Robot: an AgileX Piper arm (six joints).
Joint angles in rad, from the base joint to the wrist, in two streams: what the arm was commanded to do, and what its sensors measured. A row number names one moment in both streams.
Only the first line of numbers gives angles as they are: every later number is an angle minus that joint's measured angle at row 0.
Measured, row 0:
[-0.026 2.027 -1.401 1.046 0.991 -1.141]
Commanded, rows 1 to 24:
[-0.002 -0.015 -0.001 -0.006 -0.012 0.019]
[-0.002 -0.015 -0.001 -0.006 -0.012 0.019]
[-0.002 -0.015 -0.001 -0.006 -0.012 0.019]
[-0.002 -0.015 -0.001 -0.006 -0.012 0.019]
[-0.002 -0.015 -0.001 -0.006 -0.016 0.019]
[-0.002 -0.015 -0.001 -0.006 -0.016 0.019]
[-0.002 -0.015 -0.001 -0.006 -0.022 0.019]
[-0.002 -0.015 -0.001 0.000 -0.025 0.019]
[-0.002 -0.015 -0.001 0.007 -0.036 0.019]
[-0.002 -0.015 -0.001 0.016 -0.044 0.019]
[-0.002 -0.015 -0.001 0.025 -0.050 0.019]
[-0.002 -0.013 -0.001 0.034 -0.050 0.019]
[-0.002 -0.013 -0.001 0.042 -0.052 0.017]
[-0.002 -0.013 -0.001 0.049 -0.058 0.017]
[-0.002 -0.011 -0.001 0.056 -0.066 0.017]
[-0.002 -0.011 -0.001 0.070 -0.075 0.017]
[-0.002 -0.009 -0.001 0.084 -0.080 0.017]
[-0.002 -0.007 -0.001 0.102 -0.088 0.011]
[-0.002 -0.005 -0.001 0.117 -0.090 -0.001]
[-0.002 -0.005 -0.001 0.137 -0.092 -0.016]
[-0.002 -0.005 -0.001 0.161 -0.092 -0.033]
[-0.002 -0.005 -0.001 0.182 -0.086 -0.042]
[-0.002 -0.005 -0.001 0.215 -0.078 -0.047]
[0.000 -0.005 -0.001 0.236 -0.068 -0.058]
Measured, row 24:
[0.000 0.000 0.000 0.114 -0.049 -0.029]
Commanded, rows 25 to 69:
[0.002 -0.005 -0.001 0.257 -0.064 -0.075]
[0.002 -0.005 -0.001 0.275 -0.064 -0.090]
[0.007 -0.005 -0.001 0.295 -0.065 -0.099]
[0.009 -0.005 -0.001 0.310 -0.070 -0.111]
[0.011 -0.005 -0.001 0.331 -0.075 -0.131]
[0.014 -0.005 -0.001 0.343 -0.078 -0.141]
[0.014 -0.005 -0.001 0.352 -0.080 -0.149]
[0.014 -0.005 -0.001 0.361 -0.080 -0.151]
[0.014 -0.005 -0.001 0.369 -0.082 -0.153]
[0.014 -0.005 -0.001 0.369 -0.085 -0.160]
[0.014 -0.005 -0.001 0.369 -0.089 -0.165]
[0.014 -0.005 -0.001 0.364 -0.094 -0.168]
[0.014 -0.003 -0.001 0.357 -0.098 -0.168]
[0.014 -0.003 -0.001 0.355 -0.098 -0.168]
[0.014 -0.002 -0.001 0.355 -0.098 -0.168]
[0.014 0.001 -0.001 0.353 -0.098 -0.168]
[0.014 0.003 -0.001 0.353 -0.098 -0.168]
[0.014 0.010 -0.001 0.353 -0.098 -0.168]
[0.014 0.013 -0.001 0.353 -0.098 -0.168]
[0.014 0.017 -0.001 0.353 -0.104 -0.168]
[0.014 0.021 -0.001 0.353 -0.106 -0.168]
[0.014 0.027 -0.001 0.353 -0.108 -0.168]
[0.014 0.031 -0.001 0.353 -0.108 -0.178]
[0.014 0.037 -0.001 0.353 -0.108 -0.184]
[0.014 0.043 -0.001 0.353 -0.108 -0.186]
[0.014 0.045 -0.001 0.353 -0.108 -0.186]
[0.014 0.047 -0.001 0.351 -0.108 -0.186]
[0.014 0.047 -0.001 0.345 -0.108 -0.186]
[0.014 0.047 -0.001 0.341 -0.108 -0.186]
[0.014 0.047 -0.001 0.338 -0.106 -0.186]
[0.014 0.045 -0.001 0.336 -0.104 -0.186]
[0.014 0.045 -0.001 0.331 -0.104 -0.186]
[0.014 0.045 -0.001 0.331 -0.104 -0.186]
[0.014 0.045 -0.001 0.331 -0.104 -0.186]
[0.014 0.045 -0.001 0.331 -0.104 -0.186]
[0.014 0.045 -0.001 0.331 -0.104 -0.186]
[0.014 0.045 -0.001 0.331 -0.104 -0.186]
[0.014 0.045 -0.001 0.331 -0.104 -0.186]
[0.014 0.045 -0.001 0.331 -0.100 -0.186]
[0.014 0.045 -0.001 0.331 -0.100 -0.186]
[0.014 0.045 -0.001 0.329 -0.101 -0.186]
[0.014 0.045 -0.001 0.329 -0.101 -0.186]
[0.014 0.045 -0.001 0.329 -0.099 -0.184]
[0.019 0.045 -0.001 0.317 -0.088 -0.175]
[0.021 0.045 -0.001 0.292 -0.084 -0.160]
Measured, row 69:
[0.011 0.051 0.000 0.321 -0.109 -0.176]
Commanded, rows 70 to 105:
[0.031 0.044 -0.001 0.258 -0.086 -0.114]
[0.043 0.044 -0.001 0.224 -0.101 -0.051]
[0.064 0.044 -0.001 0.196 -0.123 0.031]
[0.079 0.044 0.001 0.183 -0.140 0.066]
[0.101 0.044 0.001 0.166 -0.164 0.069]
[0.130 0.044 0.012 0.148 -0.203 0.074]
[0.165 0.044 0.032 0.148 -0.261 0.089]
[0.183 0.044 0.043 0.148 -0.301 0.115]
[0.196 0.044 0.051 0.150 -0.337 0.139]
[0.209 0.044 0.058 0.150 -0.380 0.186]
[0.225 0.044 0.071 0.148 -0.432 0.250]
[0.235 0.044 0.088 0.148 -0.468 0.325]
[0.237 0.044 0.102 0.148 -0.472 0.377]
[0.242 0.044 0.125 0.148 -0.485 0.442]
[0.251 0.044 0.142 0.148 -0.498 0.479]
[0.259 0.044 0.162 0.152 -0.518 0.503]
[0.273 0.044 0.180 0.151 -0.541 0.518]
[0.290 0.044 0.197 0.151 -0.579 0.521]
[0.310 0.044 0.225 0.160 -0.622 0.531]
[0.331 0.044 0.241 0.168 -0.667 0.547]
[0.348 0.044 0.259 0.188 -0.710 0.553]
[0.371 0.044 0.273 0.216 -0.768 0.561]
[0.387 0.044 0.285 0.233 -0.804 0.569]
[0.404 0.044 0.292 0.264 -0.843 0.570]
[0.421 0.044 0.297 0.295 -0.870 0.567]
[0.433 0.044 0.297 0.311 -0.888 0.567]
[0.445 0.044 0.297 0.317 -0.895 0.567]
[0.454 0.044 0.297 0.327 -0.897 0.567]
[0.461 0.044 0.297 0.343 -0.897 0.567]
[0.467 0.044 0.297 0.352 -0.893 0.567]
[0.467 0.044 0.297 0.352 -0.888 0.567]
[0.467 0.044 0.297 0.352 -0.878 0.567]
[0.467 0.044 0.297 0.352 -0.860 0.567]
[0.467 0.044 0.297 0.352 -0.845 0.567]
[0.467 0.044 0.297 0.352 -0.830 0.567]
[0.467 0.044 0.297 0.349 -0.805 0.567]
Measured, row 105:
[0.465 0.051 0.293 0.348 -0.861 0.571]
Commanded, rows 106 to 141:
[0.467 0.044 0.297 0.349 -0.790 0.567]
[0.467 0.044 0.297 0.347 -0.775 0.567]
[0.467 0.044 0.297 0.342 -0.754 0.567]
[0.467 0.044 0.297 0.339 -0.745 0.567]
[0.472 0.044 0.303 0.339 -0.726 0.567]
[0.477 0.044 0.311 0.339 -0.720 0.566]
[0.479 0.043 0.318 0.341 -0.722 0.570]
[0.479 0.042 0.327 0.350 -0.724 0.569]
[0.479 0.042 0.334 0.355 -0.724 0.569]
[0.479 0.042 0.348 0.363 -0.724 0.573]
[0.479 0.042 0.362 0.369 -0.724 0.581]
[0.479 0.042 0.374 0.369 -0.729 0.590]
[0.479 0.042 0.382 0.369 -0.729 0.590]
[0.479 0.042 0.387 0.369 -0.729 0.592]
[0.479 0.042 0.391 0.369 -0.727 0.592]
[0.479 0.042 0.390 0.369 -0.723 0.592]
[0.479 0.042 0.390 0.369 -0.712 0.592]
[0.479 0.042 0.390 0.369 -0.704 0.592]
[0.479 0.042 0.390 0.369 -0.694 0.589]
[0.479 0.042 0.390 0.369 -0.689 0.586]
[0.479 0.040 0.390 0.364 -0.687 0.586]
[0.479 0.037 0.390 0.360 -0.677 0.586]
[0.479 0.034 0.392 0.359 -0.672 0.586]
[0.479 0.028 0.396 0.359 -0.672 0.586]
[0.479 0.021 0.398 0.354 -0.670 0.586]
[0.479 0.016 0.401 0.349 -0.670 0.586]
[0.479 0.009 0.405 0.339 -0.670 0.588]
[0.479 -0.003 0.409 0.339 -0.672 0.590]
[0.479 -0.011 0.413 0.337 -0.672 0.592]
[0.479 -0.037 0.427 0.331 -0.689 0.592]
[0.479 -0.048 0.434 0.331 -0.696 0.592]
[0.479 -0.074 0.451 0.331 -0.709 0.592]
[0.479 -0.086 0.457 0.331 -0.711 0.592]
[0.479 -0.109 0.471 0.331 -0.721 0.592]
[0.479 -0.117 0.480 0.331 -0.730 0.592]
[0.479 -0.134 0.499 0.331 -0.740 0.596]
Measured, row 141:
[0.478 -0.083 0.460 0.343 -0.708 0.591]
